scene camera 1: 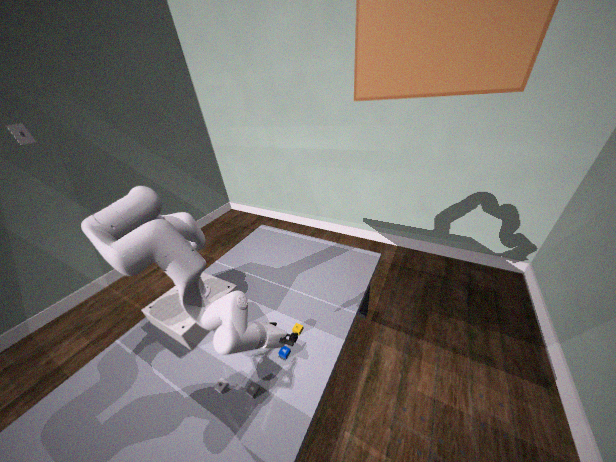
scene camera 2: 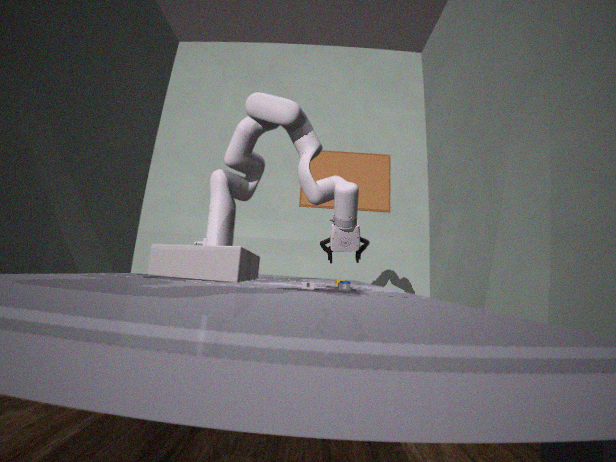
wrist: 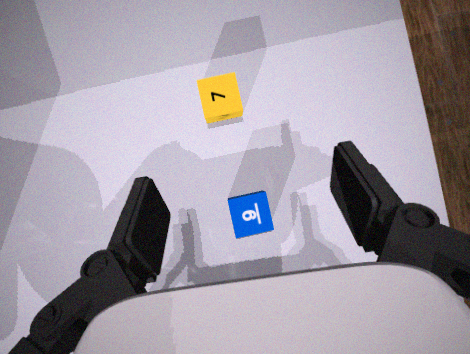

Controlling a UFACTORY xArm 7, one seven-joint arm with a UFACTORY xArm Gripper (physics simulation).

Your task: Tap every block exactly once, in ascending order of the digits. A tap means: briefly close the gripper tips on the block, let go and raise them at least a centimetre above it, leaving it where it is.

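Note:
A blue block bears an underlined 6, turned sideways in the wrist view. A yellow block with a 7 lies beyond it there, apart from it. A pale grey block and a darker grey block lie in shadow in scene camera 1; their digits are too small to read. A pale block also shows in scene camera 2. My gripper is open and empty, raised above the table near the blue and yellow blocks, with the blue block low between the fingers in the wrist view.
The arm's base box stands on the pale table. The table's long edge runs beyond the blue and yellow blocks, with wooden floor past it. Arm shadows cross the table.

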